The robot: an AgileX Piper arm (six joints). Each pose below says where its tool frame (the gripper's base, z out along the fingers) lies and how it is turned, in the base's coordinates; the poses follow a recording.
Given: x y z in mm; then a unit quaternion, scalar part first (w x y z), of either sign.
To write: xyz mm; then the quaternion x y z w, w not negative. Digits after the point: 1 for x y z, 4 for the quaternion.
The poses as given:
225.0 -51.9 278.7 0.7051 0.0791 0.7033 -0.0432
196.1 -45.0 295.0 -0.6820 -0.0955 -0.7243 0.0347
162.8 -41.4 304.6 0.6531 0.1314 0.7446 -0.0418
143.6 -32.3 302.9 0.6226 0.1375 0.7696 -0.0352
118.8 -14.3 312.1 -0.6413 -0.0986 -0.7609 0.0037
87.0 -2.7 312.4 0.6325 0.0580 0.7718 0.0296
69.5 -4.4 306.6 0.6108 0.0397 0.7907 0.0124
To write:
225.0 -51.9 278.7 0.0791 0.7033 -0.0432 0.7051
196.1 -45.0 295.0 0.0955 0.7243 -0.0347 0.6820
162.8 -41.4 304.6 0.1314 0.7446 -0.0418 0.6531
143.6 -32.3 302.9 0.1375 0.7696 -0.0352 0.6226
118.8 -14.3 312.1 0.0986 0.7609 -0.0037 0.6413
87.0 -2.7 312.4 0.0580 0.7718 0.0296 0.6325
69.5 -4.4 306.6 0.0397 0.7907 0.0124 0.6108

